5 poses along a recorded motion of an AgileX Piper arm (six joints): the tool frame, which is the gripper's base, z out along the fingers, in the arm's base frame.
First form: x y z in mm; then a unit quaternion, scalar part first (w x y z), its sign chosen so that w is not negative.
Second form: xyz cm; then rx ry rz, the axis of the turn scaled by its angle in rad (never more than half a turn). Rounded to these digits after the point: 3 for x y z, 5 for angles.
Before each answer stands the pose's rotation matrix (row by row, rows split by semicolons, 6 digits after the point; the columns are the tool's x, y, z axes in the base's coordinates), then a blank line. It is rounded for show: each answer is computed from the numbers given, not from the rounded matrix.
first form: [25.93 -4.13 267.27 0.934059 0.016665 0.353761 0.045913]
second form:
0.745490 -0.073980 0.662398; 0.097562 0.995229 0.001352; -0.659338 0.063617 0.749151

[2.593 -0.413 26.727 0.03408 0.72350 0.09390]
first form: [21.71 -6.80 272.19 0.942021 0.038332 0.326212 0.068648]
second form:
0.777746 -0.104327 0.619860; 0.154344 0.987636 -0.027432; -0.609334 0.117007 0.784233

[2.171 -0.680 27.219 0.07818 0.66533 0.14001]
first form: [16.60 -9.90 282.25 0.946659 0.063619 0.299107 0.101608]
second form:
0.800422 -0.154319 0.579233; 0.230434 0.971257 -0.059668; -0.553376 0.181234 0.812975

[1.660 -0.990 28.225 0.12955 0.60908 0.20691]
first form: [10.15 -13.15 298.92 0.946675 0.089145 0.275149 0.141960]
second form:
0.808281 -0.219724 0.546263; 0.317836 0.943801 -0.090662; -0.495643 0.246903 0.832692

[1.015 -1.315 29.892 0.18153 0.56029 0.28908]
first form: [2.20 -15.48 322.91 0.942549 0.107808 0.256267 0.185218]
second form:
0.800043 -0.293899 0.523025; 0.404409 0.908143 -0.108298; -0.443153 0.298159 0.845409

[0.220 -1.548 32.291 0.21984 0.52258 0.37770]
